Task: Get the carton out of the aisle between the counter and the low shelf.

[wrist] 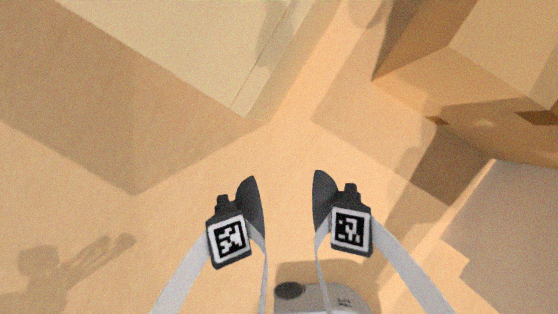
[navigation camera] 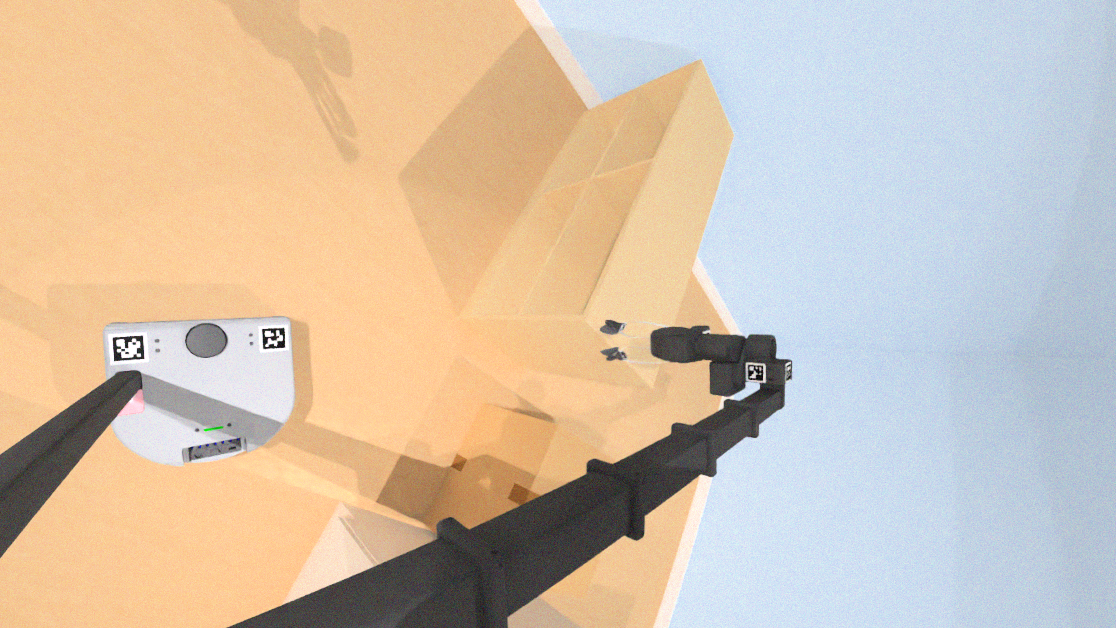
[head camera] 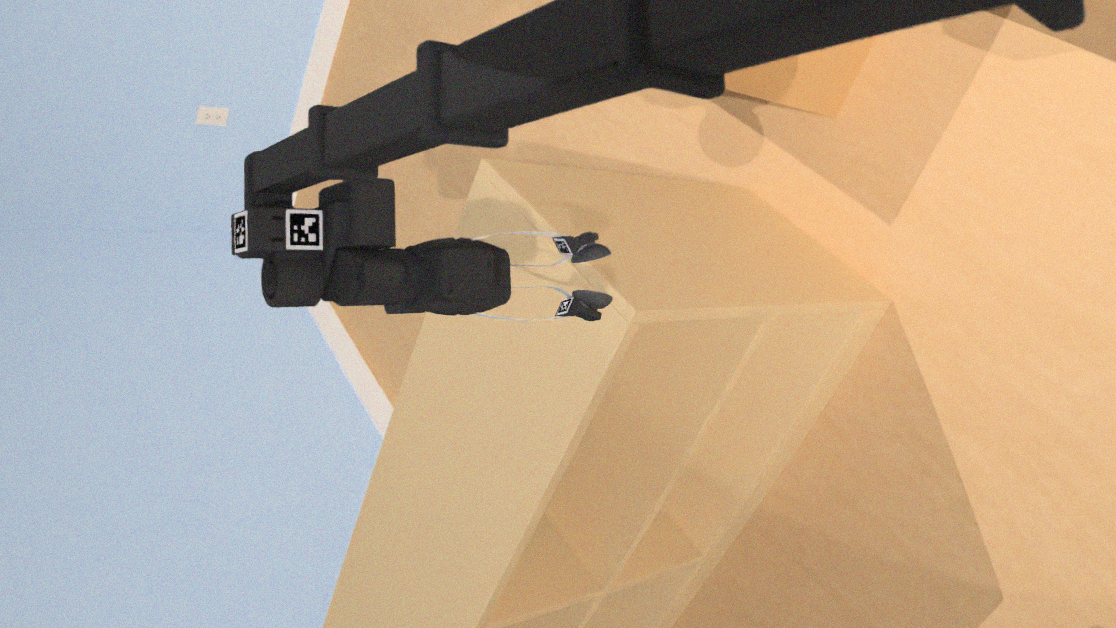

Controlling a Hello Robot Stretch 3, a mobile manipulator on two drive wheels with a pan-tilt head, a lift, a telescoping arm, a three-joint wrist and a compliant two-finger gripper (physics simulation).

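Pixels of known places: gripper, fingertip midpoint: (navigation camera: 602, 339) (head camera: 605, 276); robot's base, link origin: (navigation camera: 206, 338).
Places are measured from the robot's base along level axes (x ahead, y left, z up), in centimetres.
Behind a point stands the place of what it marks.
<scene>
The carton (head camera: 819, 78) {x -35.5, y -77.6, z 10.0 cm} (navigation camera: 503, 437) {x -38.2, y -75.6, z 19.7 cm} (wrist: 480, 75) is an orange-brown box with darker tape patches. It stands on the floor between the counter (navigation camera: 331, 546) {x -52.1, y -20.7, z 21.3 cm} (wrist: 505, 215) and the low shelf (head camera: 483, 437) {x 19.0, y -102.4, z 61.1 cm} (navigation camera: 663, 210) {x 34.0, y -109.9, z 61.1 cm} (wrist: 185, 45). The arm hides part of it in the head and navigation views. My gripper (head camera: 590, 277) {x -2.2, y -65.8, z 70.9 cm} (navigation camera: 613, 341) {x -2.2, y -65.8, z 70.9 cm} (wrist: 286, 195) {x -2.2, y -65.8, z 70.9 cm} is open, with no object between its fingers. In the head and navigation views it appears over the carton-side end of the shelf, apart from the carton. The carton's lower parts are partly hidden.
My extended black arm (head camera: 546, 78) {x -9.0, y -30.6, z 106.7 cm} (navigation camera: 546, 538) {x -8.7, y -15.7, z 106.9 cm} crosses above the carton. My base (navigation camera: 210, 390) {x -10.5, y -0.1, z 16.0 cm} (wrist: 325, 297) stands on the wooden floor, left of the carton in the navigation view. A blue wall (head camera: 156, 351) {x 11.3, y -271.4, z 67.7 cm} (navigation camera: 897, 234) {x 34.4, y -240.3, z 115.0 cm} with white skirting runs behind the shelf.
</scene>
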